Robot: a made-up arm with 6 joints.
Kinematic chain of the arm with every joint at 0, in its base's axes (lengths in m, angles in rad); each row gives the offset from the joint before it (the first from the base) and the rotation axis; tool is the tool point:
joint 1: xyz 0 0 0.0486 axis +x
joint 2: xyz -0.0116 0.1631 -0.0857 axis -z
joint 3: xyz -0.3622 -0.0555 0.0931 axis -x
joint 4: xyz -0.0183 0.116 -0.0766 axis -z
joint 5: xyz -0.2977 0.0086 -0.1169 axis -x
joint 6: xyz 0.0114 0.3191 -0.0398 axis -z
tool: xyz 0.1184 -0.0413 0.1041
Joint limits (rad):
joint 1: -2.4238..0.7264
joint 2: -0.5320..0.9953
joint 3: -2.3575..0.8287
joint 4: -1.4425..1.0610
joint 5: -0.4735..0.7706
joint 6: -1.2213..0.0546
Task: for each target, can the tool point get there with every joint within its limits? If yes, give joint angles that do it. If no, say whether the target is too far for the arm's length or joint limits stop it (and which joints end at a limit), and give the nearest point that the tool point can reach.
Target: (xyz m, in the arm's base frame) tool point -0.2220 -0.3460 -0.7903
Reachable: yes | joints -1.7219 0.8711 0.3814 -0.3523 -0.1432 -0.9351
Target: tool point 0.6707 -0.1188 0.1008
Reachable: no: joint limits stop it (at a limit: joint 1, joint 2, joint 4, joint 6) | nearest point 0.3314 -0.4582 -0.2060 | short by 0.570 m
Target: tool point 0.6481 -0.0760 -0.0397
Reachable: no: joint limits stop it (at a limit: joint 2, joint 4, joint 6) | nearest point 0.3424 -0.3391 -0.3454 | short by 0.506 m
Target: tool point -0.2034 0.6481 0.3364
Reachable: yes | joints -0.0726 0.6723 -0.9563 0.3406 -0.2550 -0.2010
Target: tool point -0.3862 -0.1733 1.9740
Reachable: no: too far | nearest point -0.2902 0.1009 0.9844 | short by 1.031 m
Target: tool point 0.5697 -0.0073 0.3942
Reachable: no: joint limits stop it (at a limit: joint 1, joint 2, joint 4, joint 6) | nearest point 0.3090 0.2189 0.5544 | short by 0.380 m
